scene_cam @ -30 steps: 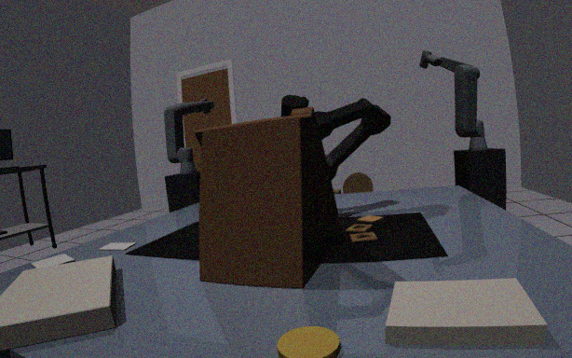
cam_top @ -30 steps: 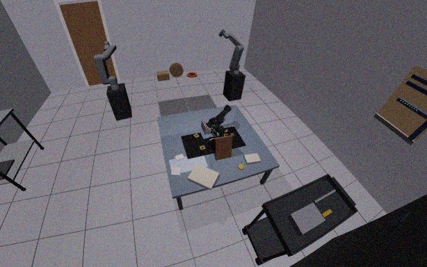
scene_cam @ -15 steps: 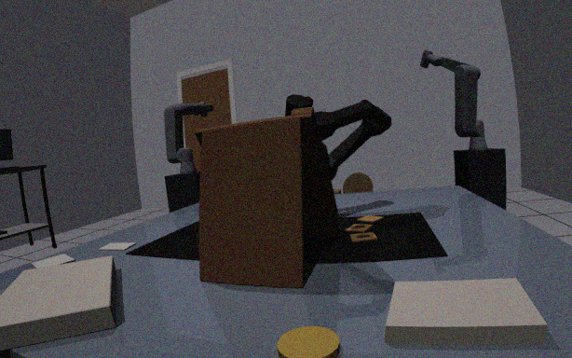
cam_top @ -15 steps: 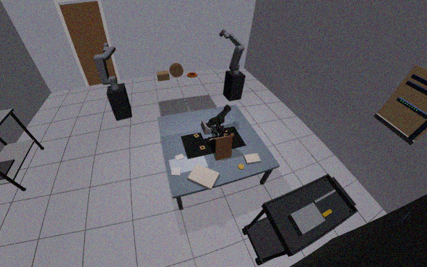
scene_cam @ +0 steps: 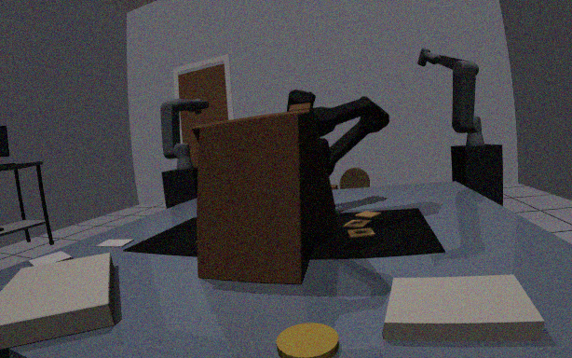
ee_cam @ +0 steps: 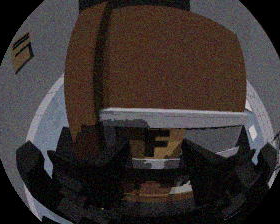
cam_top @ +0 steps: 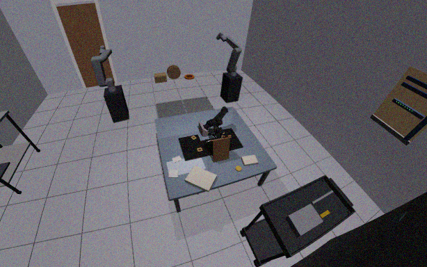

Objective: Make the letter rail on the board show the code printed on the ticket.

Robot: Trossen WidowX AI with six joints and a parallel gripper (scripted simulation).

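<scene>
My gripper tip is now right at the tan letter tile. Round my gripper tip: black mat: 15 cm behind, 4 cm to the right, 15 cm below; white printed slip: 6 cm behind, 7 cm to the right, 8 cm below; pale block: 33 cm ahead, 27 cm to the left, 14 cm below.
</scene>
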